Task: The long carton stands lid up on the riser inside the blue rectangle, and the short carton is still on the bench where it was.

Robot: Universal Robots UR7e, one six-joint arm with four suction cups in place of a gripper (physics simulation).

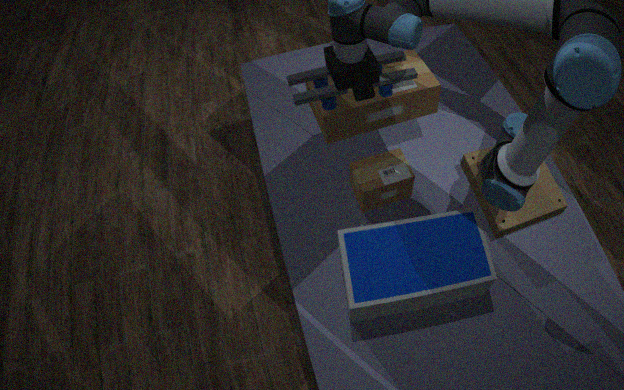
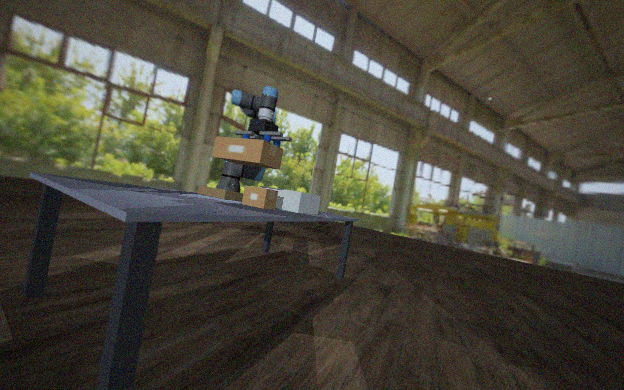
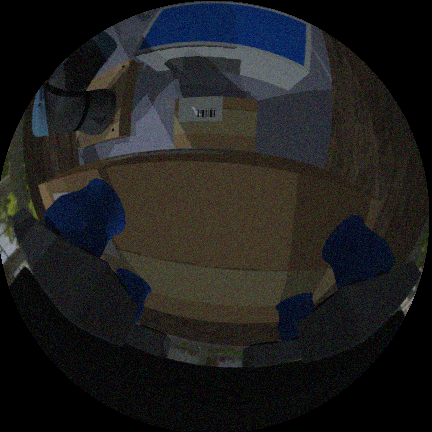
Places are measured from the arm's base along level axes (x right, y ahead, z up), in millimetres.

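Pixels of known places: end effector, tool point: (image 3: 221, 260); arm's base, origin of the base link: (image 2: 228, 190) (image 3: 99, 111).
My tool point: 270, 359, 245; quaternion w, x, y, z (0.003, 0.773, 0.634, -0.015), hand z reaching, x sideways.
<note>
Ahead of a thing's pixels: the offset from my tool point to its top centre, as dx, dy, dz. Level surfaces: height alone.
The long carton @[+7, -59, +19] (image 1: 382, 112) (image 2: 247, 151) (image 3: 200, 215) hangs level, lid up, high above the bench, held from above by my suction gripper (image 1: 356, 92) (image 2: 264, 138) (image 3: 215, 270). The blue cups rest on its top face. The short carton @[-115, -19, -195] (image 1: 381, 180) (image 2: 260, 197) (image 3: 215, 122) stands on the bench @[dz -297] (image 1: 310, 225) (image 2: 165, 205) between the long carton and the riser, with a barcode label on top. The riser @[-378, +31, -177] (image 1: 422, 310) (image 2: 302, 202) (image 3: 270, 72) is a pale block. Its top bears the blue rectangle @[-378, +31, -177] (image 1: 417, 257) (image 3: 230, 27), with no carton on it.
The arm's wooden base plate (image 1: 537, 210) (image 2: 212, 193) (image 3: 125, 100) stands on the bench beside the short carton and the riser. The bench's long edge runs past the riser on the other side, with the wooden floor (image 1: 150, 200) (image 2: 400, 310) (image 3: 372, 115) beyond.
</note>
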